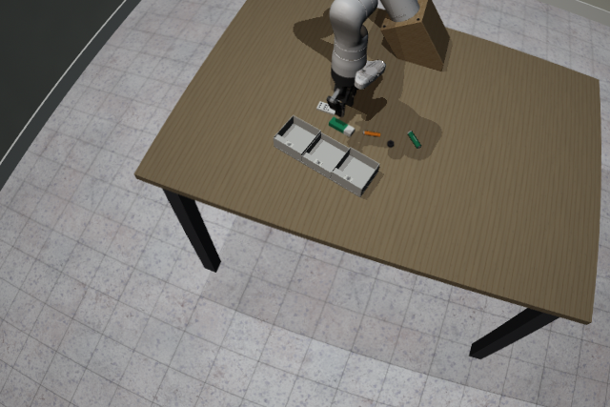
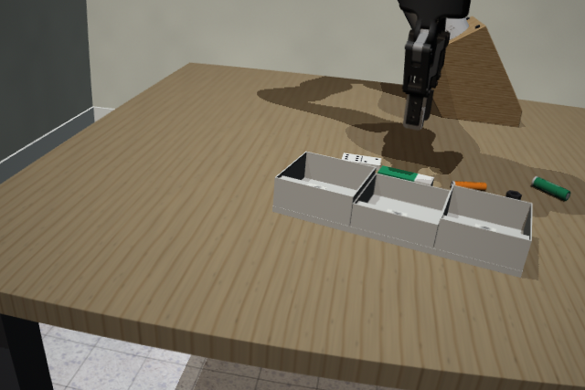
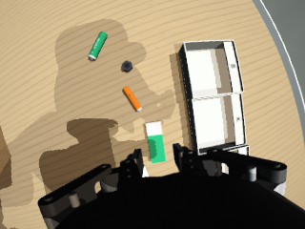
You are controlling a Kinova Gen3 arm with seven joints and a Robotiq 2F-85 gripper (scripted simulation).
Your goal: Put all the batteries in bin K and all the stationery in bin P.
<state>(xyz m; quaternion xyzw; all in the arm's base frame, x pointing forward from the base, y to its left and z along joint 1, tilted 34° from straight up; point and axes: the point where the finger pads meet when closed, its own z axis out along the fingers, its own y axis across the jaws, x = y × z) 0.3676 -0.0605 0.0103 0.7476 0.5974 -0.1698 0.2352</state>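
My hand is 90 mm above the eraser. Round my hand: white domino (90 mm below, 60 mm to the right, 50 mm behind); then three joined grey bins (100 mm ahead, 80 mm below, 10 mm to the right); then orange battery (90 mm below, 80 mm to the left, 10 mm behind).
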